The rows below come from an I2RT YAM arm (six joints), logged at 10 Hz.
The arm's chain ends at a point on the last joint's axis. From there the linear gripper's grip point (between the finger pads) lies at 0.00 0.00 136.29 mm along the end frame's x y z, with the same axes.
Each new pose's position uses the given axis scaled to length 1; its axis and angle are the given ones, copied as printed.
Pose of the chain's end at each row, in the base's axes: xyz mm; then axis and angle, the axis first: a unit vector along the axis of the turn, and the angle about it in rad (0 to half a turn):
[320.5 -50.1 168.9 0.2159 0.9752 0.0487 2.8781]
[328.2 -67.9 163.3 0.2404 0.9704 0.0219 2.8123]
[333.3 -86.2 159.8 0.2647 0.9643 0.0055 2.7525]
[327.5 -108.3 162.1 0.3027 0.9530 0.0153 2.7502]
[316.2 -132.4 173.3 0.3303 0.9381 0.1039 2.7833]
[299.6 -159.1 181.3 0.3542 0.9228 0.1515 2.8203]
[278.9 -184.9 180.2 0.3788 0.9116 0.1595 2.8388]
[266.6 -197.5 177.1 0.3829 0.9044 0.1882 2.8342]
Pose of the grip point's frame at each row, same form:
[357.9 -45.0 37.9 0.2159 0.9752 0.0487 2.8781]
[372.4 -72.9 34.5 0.2404 0.9704 0.0219 2.8123]
[383.5 -98.5 33.7 0.2647 0.9643 0.0055 2.7525]
[378.3 -120.2 36.2 0.3027 0.9530 0.0153 2.7502]
[370.1 -122.5 48.5 0.3303 0.9381 0.1039 2.7833]
[353.6 -137.2 58.1 0.3542 0.9228 0.1515 2.8203]
[332.0 -161.6 56.9 0.3788 0.9116 0.1595 2.8388]
[323.1 -168.0 56.6 0.3829 0.9044 0.1882 2.8342]

